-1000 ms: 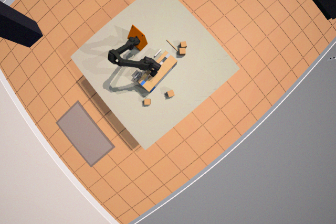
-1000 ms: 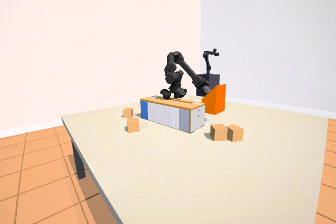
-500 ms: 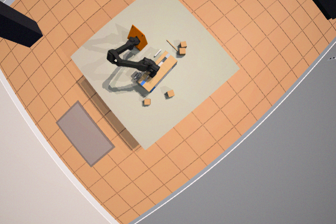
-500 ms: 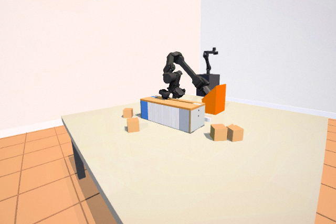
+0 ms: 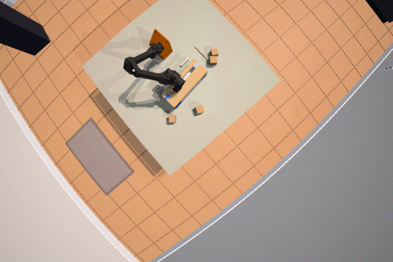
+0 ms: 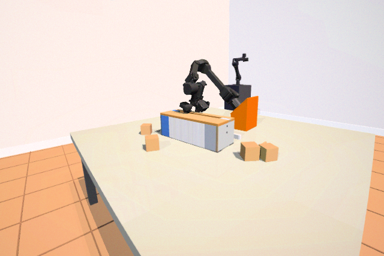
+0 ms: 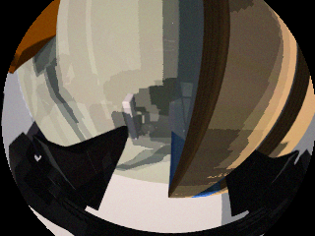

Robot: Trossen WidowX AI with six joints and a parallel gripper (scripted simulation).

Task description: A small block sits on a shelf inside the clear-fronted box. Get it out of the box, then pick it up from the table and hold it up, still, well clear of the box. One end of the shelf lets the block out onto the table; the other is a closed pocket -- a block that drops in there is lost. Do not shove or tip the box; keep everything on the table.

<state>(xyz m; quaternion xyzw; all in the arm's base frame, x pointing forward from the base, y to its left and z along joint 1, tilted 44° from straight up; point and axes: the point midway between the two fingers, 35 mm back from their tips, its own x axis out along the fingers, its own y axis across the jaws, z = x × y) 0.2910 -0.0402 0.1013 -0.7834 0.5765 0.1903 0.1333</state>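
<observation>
The tan block is 6 cm ahead of my gripper tip and 1 cm to the right of it. Also, from my gripper tip: long box 10 cm to the left, 3 cm below, 1 cm ahead; thin stick 39 cm to the left, 11 cm behind, 8 cm below.
</observation>
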